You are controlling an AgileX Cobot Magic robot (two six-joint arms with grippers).
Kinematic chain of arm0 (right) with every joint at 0, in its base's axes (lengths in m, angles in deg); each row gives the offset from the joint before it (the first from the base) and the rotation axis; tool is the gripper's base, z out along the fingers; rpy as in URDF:
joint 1: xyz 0 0 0.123 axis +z
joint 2: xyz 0 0 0 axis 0.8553 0.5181 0
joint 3: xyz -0.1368 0.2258 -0.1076 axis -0.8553 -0.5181 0
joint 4: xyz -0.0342 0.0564 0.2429 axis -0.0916 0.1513 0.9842
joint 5: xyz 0 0 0 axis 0.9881 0.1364 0.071
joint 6: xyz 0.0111 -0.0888 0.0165 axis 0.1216 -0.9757 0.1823
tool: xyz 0 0 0 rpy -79.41 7.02 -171.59
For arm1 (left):
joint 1: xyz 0 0 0.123 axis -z
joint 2: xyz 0 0 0 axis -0.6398 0.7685 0
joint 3: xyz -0.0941 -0.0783 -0.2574 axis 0.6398 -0.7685 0
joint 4: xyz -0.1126 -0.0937 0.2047 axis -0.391 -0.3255 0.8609
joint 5: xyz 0 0 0 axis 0.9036 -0.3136 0.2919
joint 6: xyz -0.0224 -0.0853 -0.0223 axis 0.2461 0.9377 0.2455
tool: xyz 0 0 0 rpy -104.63 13.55 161.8
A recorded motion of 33 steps. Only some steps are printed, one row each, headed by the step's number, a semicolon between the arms.
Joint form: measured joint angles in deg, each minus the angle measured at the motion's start. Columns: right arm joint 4, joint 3, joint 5, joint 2, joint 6, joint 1; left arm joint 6, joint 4, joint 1, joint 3, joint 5, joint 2.
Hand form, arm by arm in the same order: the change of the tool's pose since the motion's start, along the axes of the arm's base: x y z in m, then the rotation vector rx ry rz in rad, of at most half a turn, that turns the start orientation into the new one. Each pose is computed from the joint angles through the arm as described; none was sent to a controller.
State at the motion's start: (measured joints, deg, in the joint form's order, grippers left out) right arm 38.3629 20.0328 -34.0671 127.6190 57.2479 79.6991; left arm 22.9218 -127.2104 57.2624 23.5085 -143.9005 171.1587
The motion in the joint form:
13: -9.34 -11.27 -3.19 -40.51 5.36 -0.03; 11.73 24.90 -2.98 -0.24 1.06 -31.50
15: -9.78 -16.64 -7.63 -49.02 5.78 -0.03; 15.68 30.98 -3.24 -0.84 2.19 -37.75
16: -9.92 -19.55 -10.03 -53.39 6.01 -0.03; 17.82 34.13 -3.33 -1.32 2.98 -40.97
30: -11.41 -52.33 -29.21 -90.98 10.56 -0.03; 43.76 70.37 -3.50 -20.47 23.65 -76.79
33: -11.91 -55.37 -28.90 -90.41 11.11 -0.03; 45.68 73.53 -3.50 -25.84 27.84 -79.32
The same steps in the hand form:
13: -0.1708 -0.0784 0.1408 0.1063 -0.5496 -0.0979; -0.1179 0.0564 0.1233 0.2364 -0.4432 0.0327
15: -0.2061 -0.0929 0.1430 0.1573 -0.6699 -0.1177; -0.1446 0.0688 0.1353 0.3020 -0.5045 0.0855
16: -0.2235 -0.0999 0.1415 0.1853 -0.7303 -0.1277; -0.1581 0.0754 0.1397 0.3338 -0.5332 0.1206
30: -0.3236 -0.1414 0.0429 0.4019 -1.0830 -0.2146; -0.2688 0.1507 0.1044 0.5203 -0.7695 0.7507
33: -0.3140 -0.1381 0.0263 0.3704 -1.0217 -0.2168; -0.2657 0.1548 0.0838 0.5399 -0.7704 0.8036

